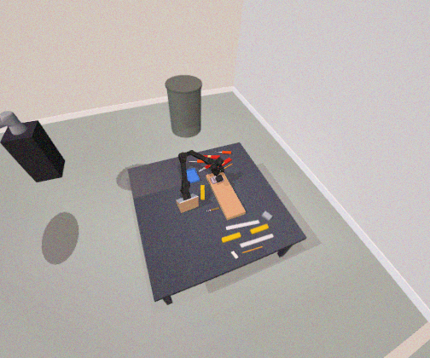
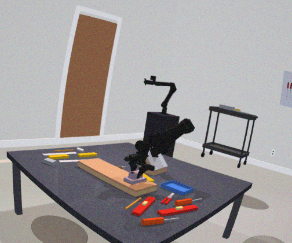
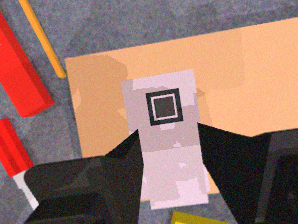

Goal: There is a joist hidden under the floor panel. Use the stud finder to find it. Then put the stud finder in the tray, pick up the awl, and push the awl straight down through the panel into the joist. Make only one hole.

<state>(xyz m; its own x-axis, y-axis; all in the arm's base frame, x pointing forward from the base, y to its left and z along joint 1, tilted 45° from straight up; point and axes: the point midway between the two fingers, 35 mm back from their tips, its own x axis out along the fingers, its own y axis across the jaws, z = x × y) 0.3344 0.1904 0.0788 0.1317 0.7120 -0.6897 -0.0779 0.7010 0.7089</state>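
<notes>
My gripper tip is 230 mm past the blue tray, 150 mm to the right of it and 50 mm above it. Also, from my gripper tip: grey block (300 mm ahead, 490 mm to the right, 50 mm below); stud finder (10 mm ahead, 20 mm above); awl (160 mm behind, 290 mm to the right, 60 mm below).
</notes>
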